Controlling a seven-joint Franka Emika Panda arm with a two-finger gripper.
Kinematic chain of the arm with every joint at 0, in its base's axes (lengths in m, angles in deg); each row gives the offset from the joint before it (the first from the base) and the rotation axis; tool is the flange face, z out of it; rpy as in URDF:
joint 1: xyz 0 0 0.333 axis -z
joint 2: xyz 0 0 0 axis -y
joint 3: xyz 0 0 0.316 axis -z
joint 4: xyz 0.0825 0 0 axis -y
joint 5: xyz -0.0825 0 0.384 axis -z
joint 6: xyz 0 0 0 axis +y
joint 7: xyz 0.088 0 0 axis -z
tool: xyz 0 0 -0.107 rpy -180 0 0
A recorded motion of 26 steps. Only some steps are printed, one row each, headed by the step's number.
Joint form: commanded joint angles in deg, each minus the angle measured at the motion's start. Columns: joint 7, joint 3, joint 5, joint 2, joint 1, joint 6, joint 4.
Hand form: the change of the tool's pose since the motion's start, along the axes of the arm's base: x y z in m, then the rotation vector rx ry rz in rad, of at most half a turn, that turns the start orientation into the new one. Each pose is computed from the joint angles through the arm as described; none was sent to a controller.
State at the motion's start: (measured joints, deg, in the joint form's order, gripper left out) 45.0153 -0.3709 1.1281 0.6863 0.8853 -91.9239 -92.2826
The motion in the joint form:
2: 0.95 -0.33 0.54 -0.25 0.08 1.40 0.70
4: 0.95 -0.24 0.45 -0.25 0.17 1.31 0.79
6: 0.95 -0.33 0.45 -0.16 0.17 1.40 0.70
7: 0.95 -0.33 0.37 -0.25 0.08 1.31 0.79
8: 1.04 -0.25 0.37 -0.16 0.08 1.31 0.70
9: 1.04 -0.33 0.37 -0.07 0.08 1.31 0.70
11: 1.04 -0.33 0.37 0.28 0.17 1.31 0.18
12: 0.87 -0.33 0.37 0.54 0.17 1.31 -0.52
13: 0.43 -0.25 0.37 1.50 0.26 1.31 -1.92
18: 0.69 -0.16 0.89 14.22 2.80 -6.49 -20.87
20: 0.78 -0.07 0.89 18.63 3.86 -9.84 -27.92
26: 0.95 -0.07 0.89 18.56 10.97 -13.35 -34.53
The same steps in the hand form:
2: -0.0010 0.0014 0.0013 -0.0094 0.0162 -0.0126
4: -0.0007 -0.0002 0.0021 -0.0078 0.0131 -0.0157
6: -0.0014 0.0007 0.0021 -0.0078 0.0147 -0.0142
7: -0.0007 0.0017 0.0021 -0.0064 0.0131 -0.0126
8: -0.0012 0.0009 0.0022 -0.0064 0.0131 -0.0156
9: -0.0017 0.0017 0.0031 -0.0064 0.0115 -0.0142
11: -0.0037 0.0009 0.0022 -0.0065 0.0145 -0.0157
12: -0.0054 0.0009 -0.0011 -0.0066 0.0222 -0.0127
13: -0.0111 -0.0006 -0.0035 -0.0066 0.0301 -0.0080
18: -0.0757 -0.0222 -0.0358 -0.0174 0.0031 -0.0540
20: -0.0993 -0.0299 -0.0539 -0.0176 -0.0092 -0.0738
26: -0.1144 -0.0843 -0.1044 -0.0121 0.0470 -0.1984

